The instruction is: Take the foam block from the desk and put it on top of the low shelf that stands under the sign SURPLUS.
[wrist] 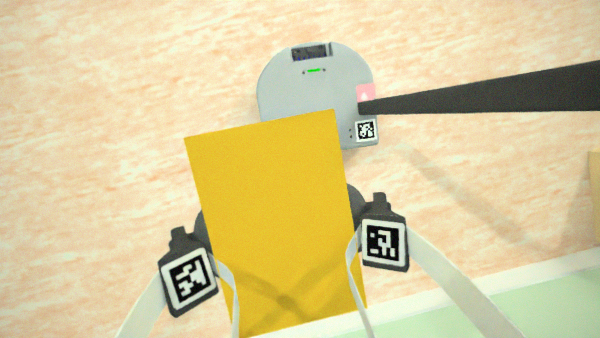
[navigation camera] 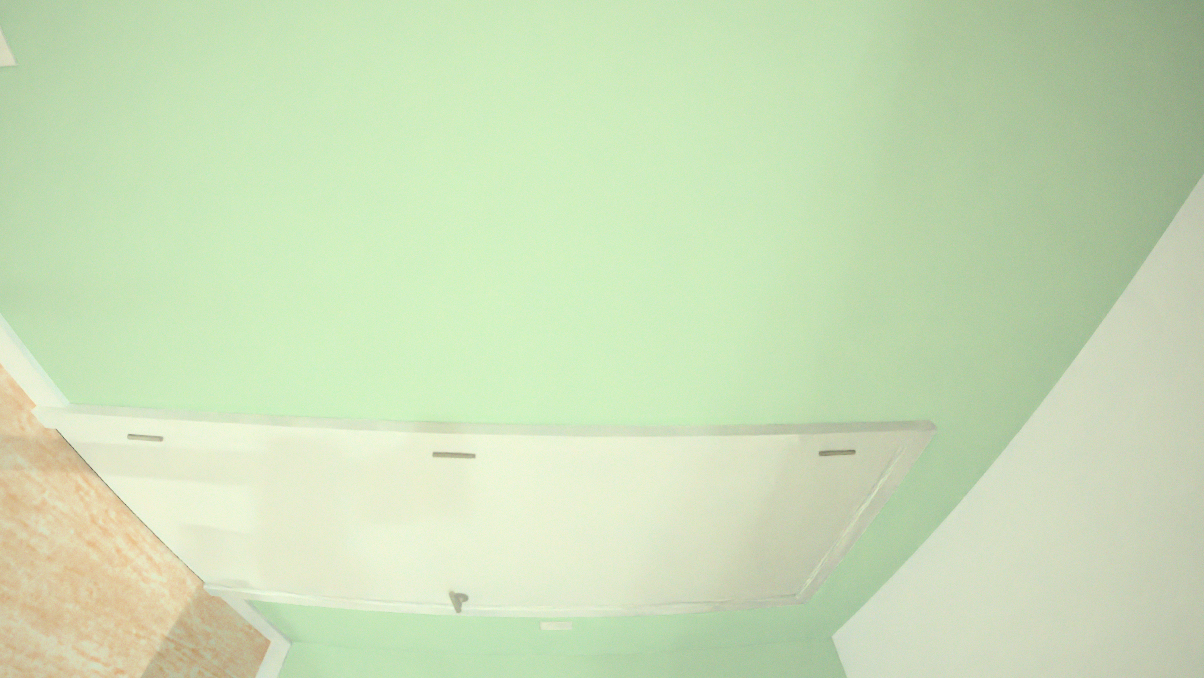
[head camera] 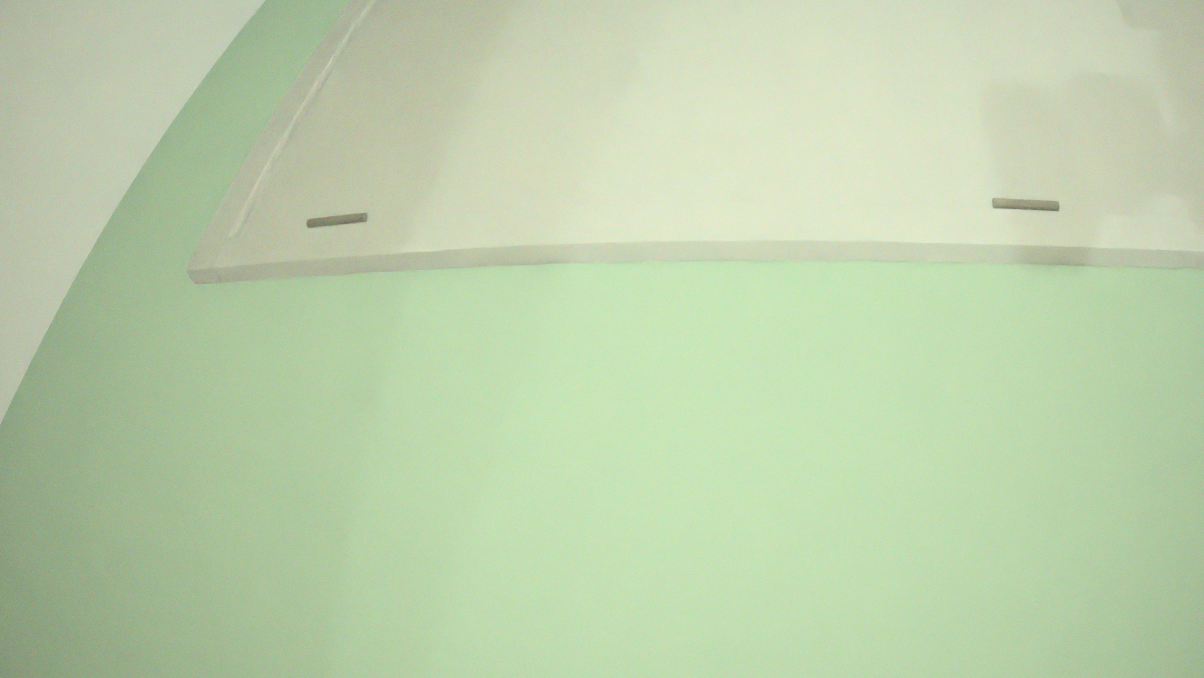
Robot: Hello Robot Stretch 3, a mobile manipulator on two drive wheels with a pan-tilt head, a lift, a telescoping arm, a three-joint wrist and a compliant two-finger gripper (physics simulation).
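Places are measured from the robot's base along level axes (x right, y up, z back), in millimetres.
Where they show: gripper, between the fingertips: (wrist: 282,216).
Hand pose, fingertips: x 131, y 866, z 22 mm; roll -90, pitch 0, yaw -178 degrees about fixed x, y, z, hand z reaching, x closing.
After its pixels a point has its place.
A yellow foam block (wrist: 275,200) @(x 131, y 917, z 46 mm) fills the middle of the wrist view, between the two fingers. My gripper (wrist: 282,216) @(x 131, y 866, z 22 mm) is shut on the foam block, with one fingertip pressed to its left side and the other to its right side. The block is held above the floor and covers part of the robot's base. The desk, the low shelf and the SURPLUS sign do not show in these views.
The grey robot base (wrist: 310,92) @(x 17, y 160, z 132 mm) and the dark mast (wrist: 480,92) @(x -116, y 689, z 73 mm) show in the wrist view. A green wall (head camera: 674,463) @(x 327, y 1427, z -737 mm) (navigation camera: 505,210) @(x 129, y 1165, z -719 mm) has a white door (head camera: 716,126) @(x 771, y 1402, z -758 mm) (navigation camera: 572,513) @(x 851, y 1273, z -765 mm). At the wrist view's right edge is a tan piece (wrist: 595,195) @(x -1011, y 15, z -380 mm). The floor (navigation camera: 67,539) @(x 892, y 0, z -620 mm) (wrist: 100,125) @(x 686, y 0, z 129 mm) is mottled orange.
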